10 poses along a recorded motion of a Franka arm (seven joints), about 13 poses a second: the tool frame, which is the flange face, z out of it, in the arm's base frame.
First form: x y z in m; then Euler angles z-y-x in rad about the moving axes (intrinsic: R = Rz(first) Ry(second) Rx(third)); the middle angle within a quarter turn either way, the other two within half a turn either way.
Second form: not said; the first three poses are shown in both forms.
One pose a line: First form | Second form
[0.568 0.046 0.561 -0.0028 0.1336 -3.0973] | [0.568 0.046 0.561 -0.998 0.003 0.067 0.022]
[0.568 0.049 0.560 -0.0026 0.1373 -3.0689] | [0.568 0.049 0.560 -0.997 0.004 0.069 0.036]
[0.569 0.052 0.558 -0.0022 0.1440 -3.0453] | [0.569 0.052 0.558 -0.996 0.005 0.072 0.048]
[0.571 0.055 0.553 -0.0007 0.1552 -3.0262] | [0.571 0.055 0.553 -0.995 0.005 0.077 0.058]
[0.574 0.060 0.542 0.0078 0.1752 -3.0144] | [0.574 0.060 0.542 -0.994 0.002 0.088 0.063]
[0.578 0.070 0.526 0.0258 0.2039 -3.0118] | [0.578 0.070 0.526 -0.993 -0.006 0.102 0.063]
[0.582 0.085 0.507 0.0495 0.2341 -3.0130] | [0.582 0.085 0.507 -0.991 -0.017 0.118 0.061]
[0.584 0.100 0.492 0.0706 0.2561 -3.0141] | [0.584 0.100 0.492 -0.989 -0.027 0.130 0.059]
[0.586 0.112 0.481 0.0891 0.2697 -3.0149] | [0.586 0.112 0.481 -0.988 -0.036 0.137 0.057]
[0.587 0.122 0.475 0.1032 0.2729 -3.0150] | [0.587 0.122 0.475 -0.988 -0.042 0.139 0.056]
